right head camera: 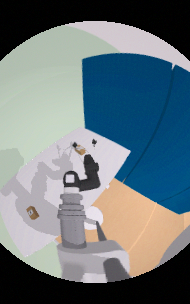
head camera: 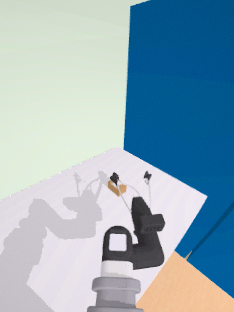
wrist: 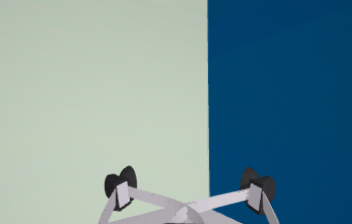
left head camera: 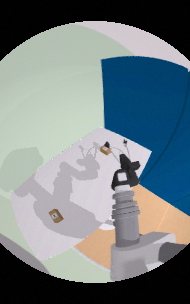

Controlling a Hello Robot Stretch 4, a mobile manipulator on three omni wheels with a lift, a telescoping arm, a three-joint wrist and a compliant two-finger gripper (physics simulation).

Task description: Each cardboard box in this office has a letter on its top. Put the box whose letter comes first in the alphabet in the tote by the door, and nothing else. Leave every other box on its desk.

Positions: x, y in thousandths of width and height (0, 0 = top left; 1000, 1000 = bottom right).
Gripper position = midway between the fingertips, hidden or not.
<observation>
In view: the gripper (wrist: 536, 806) and a white desk (head camera: 259, 713).
The white desk shows as well in the left head camera view (left head camera: 408, 600).
</observation>
